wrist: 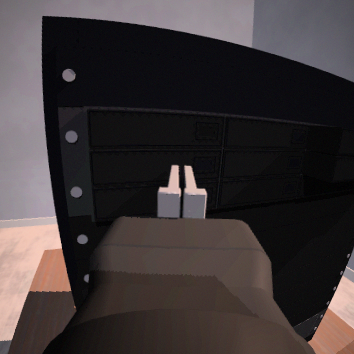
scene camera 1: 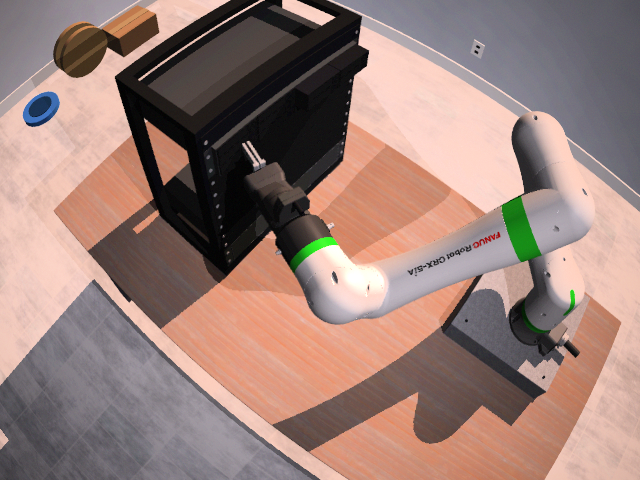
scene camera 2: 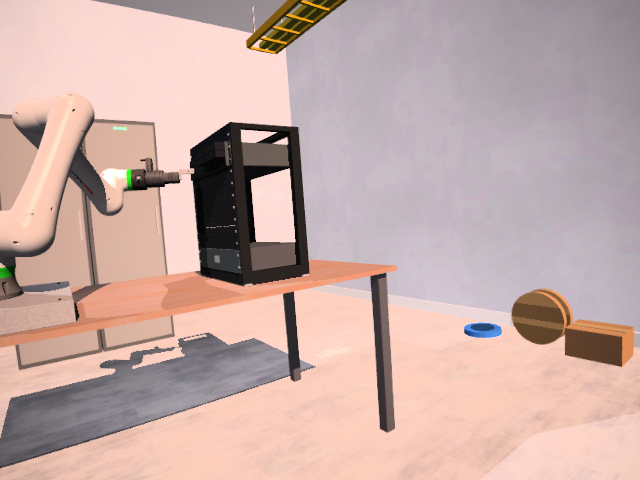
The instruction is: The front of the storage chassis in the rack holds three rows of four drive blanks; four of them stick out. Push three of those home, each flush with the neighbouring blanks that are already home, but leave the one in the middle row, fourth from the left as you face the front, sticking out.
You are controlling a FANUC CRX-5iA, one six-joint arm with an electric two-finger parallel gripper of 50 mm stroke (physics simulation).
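Where they show: gripper, between the fingertips: (wrist: pixel 180 177) (scene camera 1: pixel 245 145) (scene camera 2: pixel 194 171); arm's base, origin of its link: (scene camera 1: pixel 530 321).
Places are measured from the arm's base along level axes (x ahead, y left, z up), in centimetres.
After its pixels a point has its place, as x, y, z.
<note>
The black rack (scene camera 1: pixel 195 122) @(72.2, 47.6, 52.7) (scene camera 2: pixel 238 201) @(76.9, -0.5, 23.7) holds the dark storage chassis (wrist: pixel 79 165) @(69.9, 47.0, 41.7) near its top. In the wrist view, the left column's top blank (wrist: pixel 142 130) @(69.0, 42.0, 44.5), its middle blank (wrist: pixel 130 167) @(68.9, 43.0, 41.7) and the second column's top blank (wrist: pixel 260 134) @(70.4, 31.1, 44.5) look flush; the left column's bottom blank (wrist: pixel 112 202) @(68.7, 44.4, 38.9) is partly hidden by the fingers. Farther right, dark blanks (scene camera 1: pixel 310 94) @(67.9, 22.8, 45.5) (wrist: pixel 325 167) @(68.6, 23.7, 41.7) stick out, and another block (scene camera 1: pixel 355 62) @(69.8, 7.3, 45.1) sticks out at the far end; their exact rows are too dark to tell. My gripper (scene camera 1: pixel 246 145) @(69.1, 39.0, 40.7) (scene camera 2: pixel 192 171) @(69.1, 39.0, 40.7) (wrist: pixel 180 177) @(69.1, 39.0, 40.7) is shut and empty, its tips at the left column; contact is unclear.
The rack stands on the wooden table (scene camera 1: pixel 248 351) @(49.9, 59.0, -7.6) (scene camera 2: pixel 341 271) @(118.9, 0.9, -7.6). The robot's grey base plate (scene camera 1: pixel 491 341) @(5.9, 13.6, 0.6) (scene camera 2: pixel 36 312) @(14.3, -19.0, -3.3) is on the same table. A blue ring (scene camera 1: pixel 29 118) (scene camera 2: pixel 482 334), a cable reel (scene camera 1: pixel 77 51) (scene camera 2: pixel 537 317) and a brown box (scene camera 1: pixel 135 32) (scene camera 2: pixel 594 343) are on the floor behind.
</note>
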